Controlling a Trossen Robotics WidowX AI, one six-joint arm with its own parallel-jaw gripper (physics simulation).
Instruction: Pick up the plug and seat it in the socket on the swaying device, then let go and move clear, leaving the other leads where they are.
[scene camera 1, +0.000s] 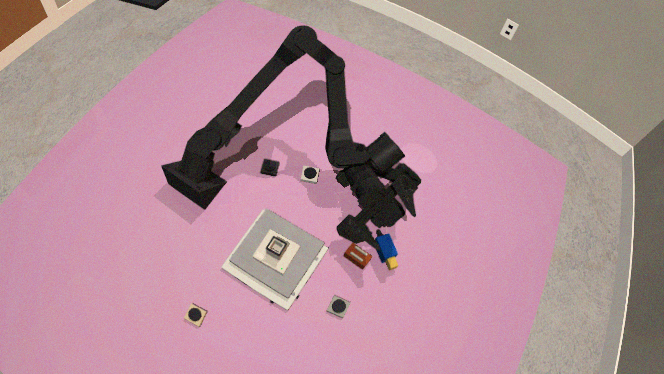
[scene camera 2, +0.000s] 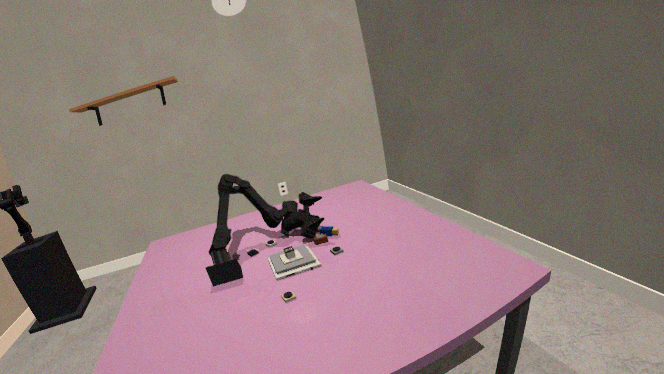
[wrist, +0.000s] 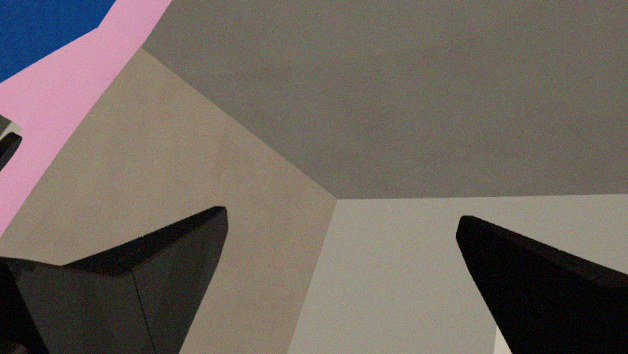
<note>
A blue plug (wrist: 36, 36) rests on the table. I also see my gripper (scene camera 1: 396, 233).
My gripper is seen too in scene camera 2 (scene camera 2: 322, 207) and in the wrist view (wrist: 344, 223).
</note>
